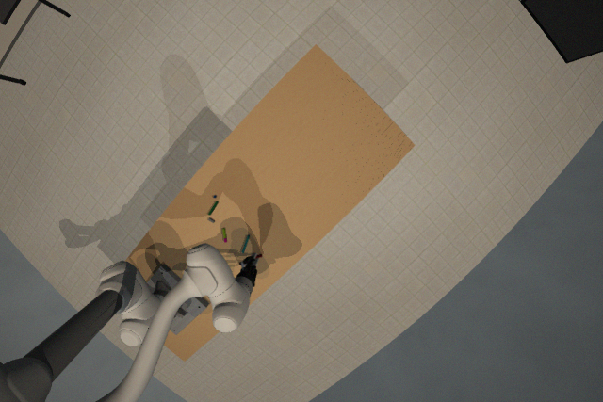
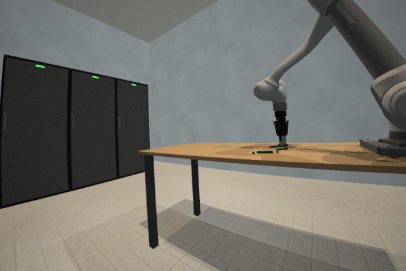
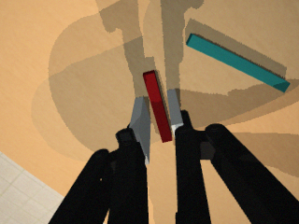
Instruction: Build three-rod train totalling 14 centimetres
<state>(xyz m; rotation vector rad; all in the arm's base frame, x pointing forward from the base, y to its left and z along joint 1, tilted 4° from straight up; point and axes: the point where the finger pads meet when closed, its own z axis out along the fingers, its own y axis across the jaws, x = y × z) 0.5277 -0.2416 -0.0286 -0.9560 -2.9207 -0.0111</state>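
Now: the red rod 3 cm below my hand. The rest, counted from my hand: turquoise rod (8 cm to the left, 3 cm below, 3 cm ahead); then magenta rod (17 cm to the left, 3 cm below, 2 cm behind); then lime rod (20 cm to the left, 3 cm below, 1 cm ahead).
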